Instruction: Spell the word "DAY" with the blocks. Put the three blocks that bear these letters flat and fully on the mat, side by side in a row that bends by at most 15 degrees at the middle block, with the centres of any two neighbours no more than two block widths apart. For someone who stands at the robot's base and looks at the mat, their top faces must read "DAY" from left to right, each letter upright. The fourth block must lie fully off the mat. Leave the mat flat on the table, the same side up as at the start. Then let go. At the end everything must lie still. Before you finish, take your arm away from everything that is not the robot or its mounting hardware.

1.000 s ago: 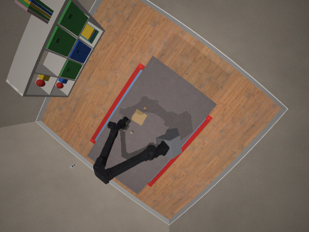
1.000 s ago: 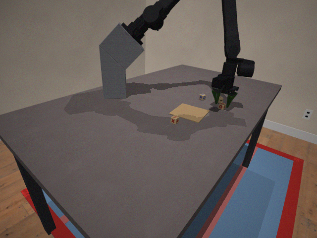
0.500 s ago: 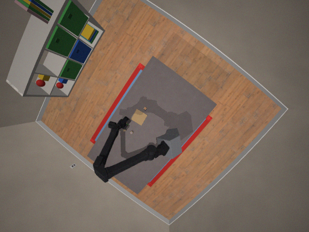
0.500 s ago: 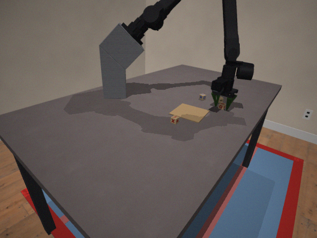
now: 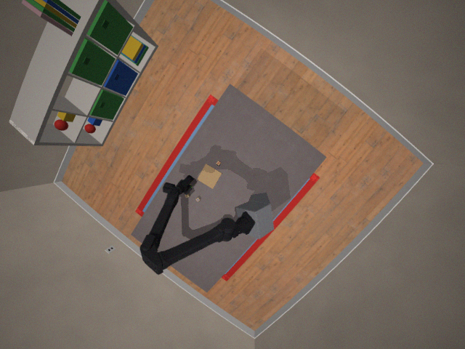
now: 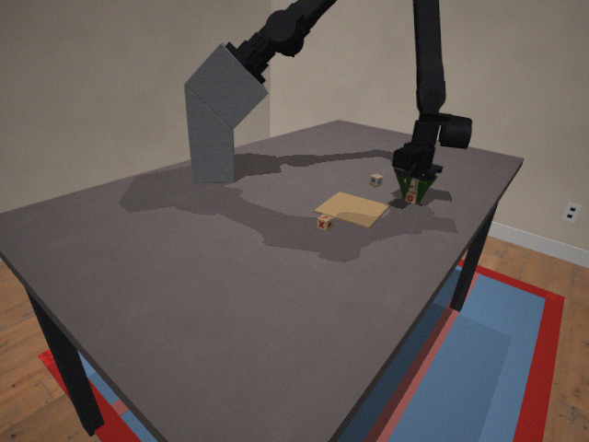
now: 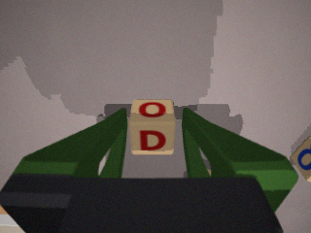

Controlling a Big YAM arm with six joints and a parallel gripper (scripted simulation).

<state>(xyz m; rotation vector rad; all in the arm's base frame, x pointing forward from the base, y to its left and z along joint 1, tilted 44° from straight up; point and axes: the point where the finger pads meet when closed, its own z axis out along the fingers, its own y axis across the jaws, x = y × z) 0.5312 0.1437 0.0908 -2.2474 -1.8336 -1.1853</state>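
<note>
Now: hand 150 mm to the left of the tan mat, 80 mm past it and 10 mm above it. Also, from my hand: wooden block (280 mm to the right, 80 mm behind).
</note>
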